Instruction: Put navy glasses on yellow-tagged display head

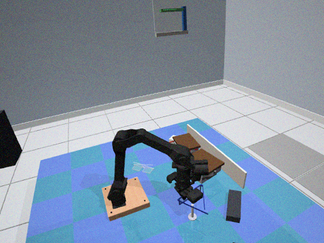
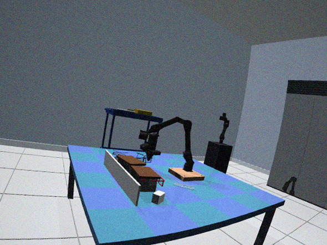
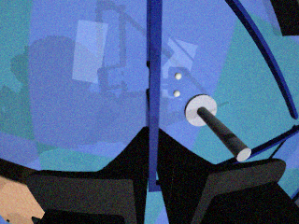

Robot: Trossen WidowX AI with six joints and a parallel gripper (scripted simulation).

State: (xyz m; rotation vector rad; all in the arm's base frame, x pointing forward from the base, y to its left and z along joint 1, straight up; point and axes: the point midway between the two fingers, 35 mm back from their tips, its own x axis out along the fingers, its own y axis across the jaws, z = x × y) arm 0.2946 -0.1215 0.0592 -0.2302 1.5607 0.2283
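Now: gripper tip 1 cm short of the white peg, 6 cm to the left of it and 4 cm above it. From my gripper tip the other things lie so: clear glasses (12 cm behind, 36 cm to the left, 4 cm below); dark box (21 cm ahead, 10 cm to the right, 4 cm below); black glasses (15 cm ahead, 29 cm to the right, 5 cm below).
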